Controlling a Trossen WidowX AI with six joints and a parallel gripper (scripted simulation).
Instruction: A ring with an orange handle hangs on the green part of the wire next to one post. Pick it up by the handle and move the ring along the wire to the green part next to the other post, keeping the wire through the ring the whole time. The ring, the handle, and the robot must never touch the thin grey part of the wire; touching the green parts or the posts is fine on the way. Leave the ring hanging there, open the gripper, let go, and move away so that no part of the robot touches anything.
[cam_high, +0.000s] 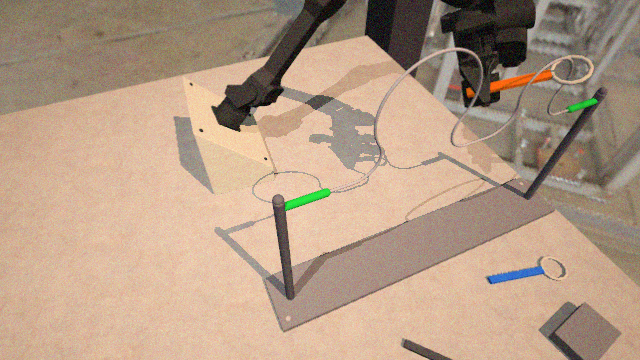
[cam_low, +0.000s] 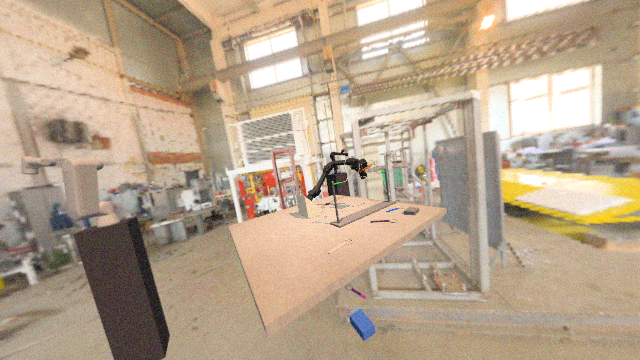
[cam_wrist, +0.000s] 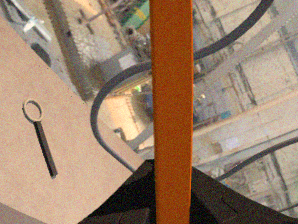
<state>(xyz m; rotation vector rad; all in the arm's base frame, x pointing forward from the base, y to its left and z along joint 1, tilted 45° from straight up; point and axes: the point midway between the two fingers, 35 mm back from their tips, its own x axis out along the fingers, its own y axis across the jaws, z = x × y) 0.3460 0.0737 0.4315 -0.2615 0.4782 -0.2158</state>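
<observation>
My gripper tip is 70 mm to the right of the orange-handled ring, 40 mm below it and 20 mm short of it. Also, from my gripper tip: dark-handled ring: 330 mm below, 260 mm ahead, 150 mm to the right; blue-handled ring: 330 mm below, 190 mm ahead, 110 mm to the left; grey block: 320 mm below, 320 mm ahead, 80 mm to the left.
</observation>
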